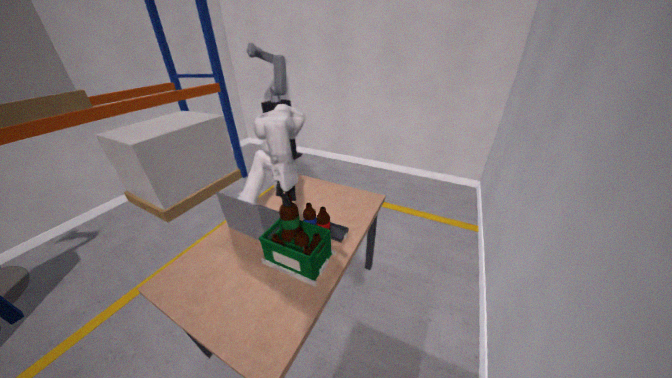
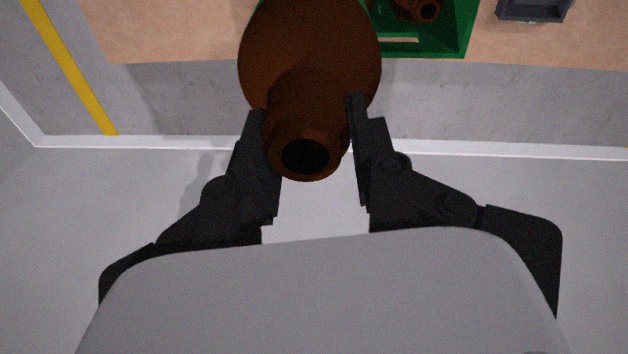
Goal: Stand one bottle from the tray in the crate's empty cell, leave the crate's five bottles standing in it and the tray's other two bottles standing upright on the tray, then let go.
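Where they show: gripper, between the fingertips: (image 1: 290,203) (image 2: 312,127); arm's base, origin of its link: (image 1: 247,201).
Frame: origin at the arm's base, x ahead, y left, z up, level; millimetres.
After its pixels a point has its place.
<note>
My gripper (image 1: 287,199) @(x 475, y -147, z 246 mm) (image 2: 312,127) @(x 475, y -147, z 246 mm) is shut on the neck of a brown bottle with a green label (image 1: 289,221) @(x 489, y -180, z 187 mm) (image 2: 310,40) @(x 440, y -149, z 234 mm). The bottle is upright over the left back part of the green crate (image 1: 309,265) @(x 552, y -173, z -39 mm) (image 2: 466,31) @(x 516, y 5, z 15 mm); how far its base is from the crate's floor is hidden. Brown bottles (image 1: 301,240) (image 2: 407,7) stand in the crate, partly hidden by its walls and the held bottle. A blue-labelled bottle (image 1: 309,213) @(x 341, y 128, z -48 mm) and a red-labelled bottle (image 1: 323,217) @(x 431, y 134, z -46 mm) stand upright on the dark tray (image 1: 340,231) @(x 508, y 183, z -156 mm) (image 2: 532,14) @(x 542, y 169, z -148 mm) behind the crate.
A grey upright panel (image 1: 242,216) @(x 60, y -98, z -16 mm) stands on the wooden table (image 1: 220,295) @(x 235, y -428, z -161 mm) left of the crate. A shelf rack (image 1: 226,120) with a large pale box (image 1: 185,160) is at the left. Another grey arm (image 1: 280,75) stands behind my white arm.
</note>
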